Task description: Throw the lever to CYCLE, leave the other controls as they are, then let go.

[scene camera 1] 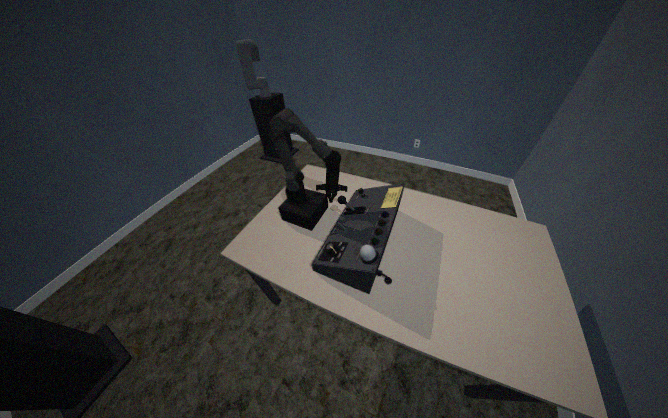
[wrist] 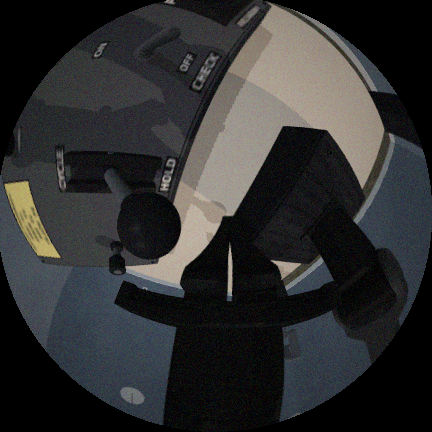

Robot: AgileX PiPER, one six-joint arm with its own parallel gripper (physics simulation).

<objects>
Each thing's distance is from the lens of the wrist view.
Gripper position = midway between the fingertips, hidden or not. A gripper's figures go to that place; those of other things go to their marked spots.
my gripper (wrist: 229, 223): 13 cm
lever (wrist: 148, 225): 6 cm
</objects>
